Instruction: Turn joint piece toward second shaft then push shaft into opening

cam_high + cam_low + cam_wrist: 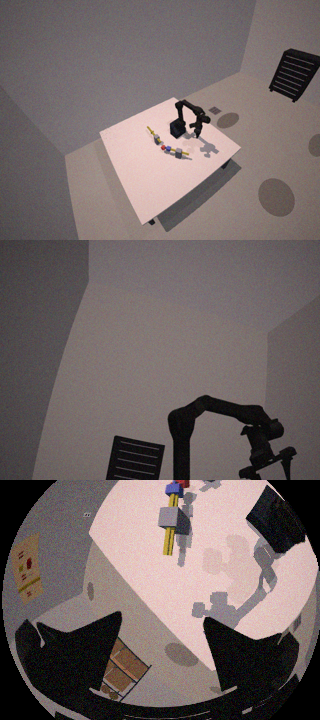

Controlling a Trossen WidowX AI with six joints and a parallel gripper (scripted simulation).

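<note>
Now: the red square joint piece 270 mm ahead of my gripper tip, 200 mm to the right of it and 210 mm below it.
</note>
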